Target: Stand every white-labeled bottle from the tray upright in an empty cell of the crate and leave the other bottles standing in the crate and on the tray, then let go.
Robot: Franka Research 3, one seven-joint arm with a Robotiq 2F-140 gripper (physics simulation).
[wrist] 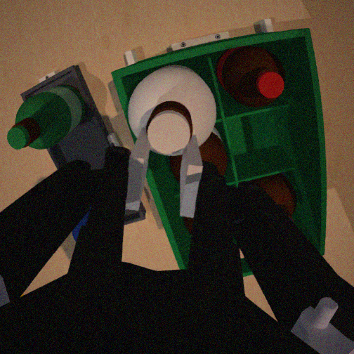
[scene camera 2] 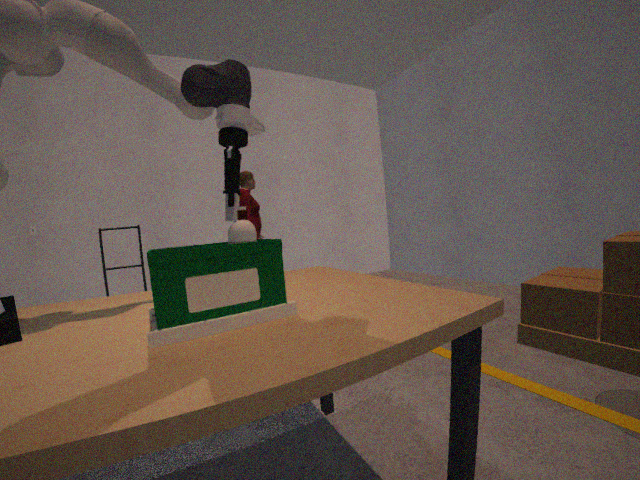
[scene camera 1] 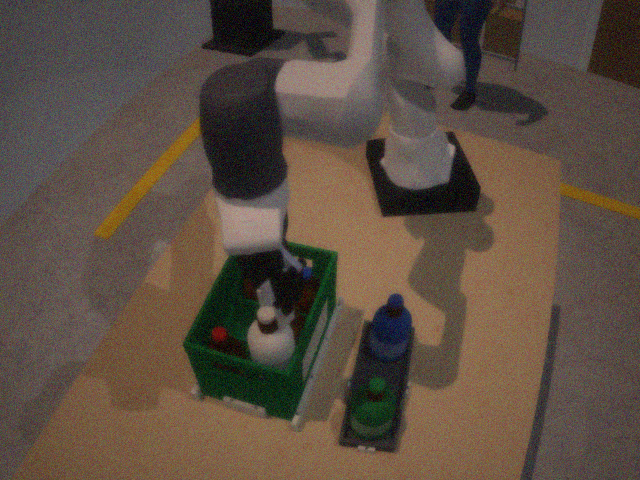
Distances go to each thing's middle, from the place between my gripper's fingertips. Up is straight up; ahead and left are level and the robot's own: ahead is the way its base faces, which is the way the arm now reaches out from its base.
The white-capped brown bottle (wrist: 212,150) is 14 cm below my hand, 7 cm behind it and 3 cm to the right of it. Round my hand: red-capped brown bottle (scene camera 1: 221,341) (14 cm below, 10 cm to the right, 4 cm ahead); then green bottle (wrist: 42,120) (17 cm to the left, 15 cm below); then white-labeled bottle (scene camera 1: 268,345) (4 cm below, 2 cm ahead).
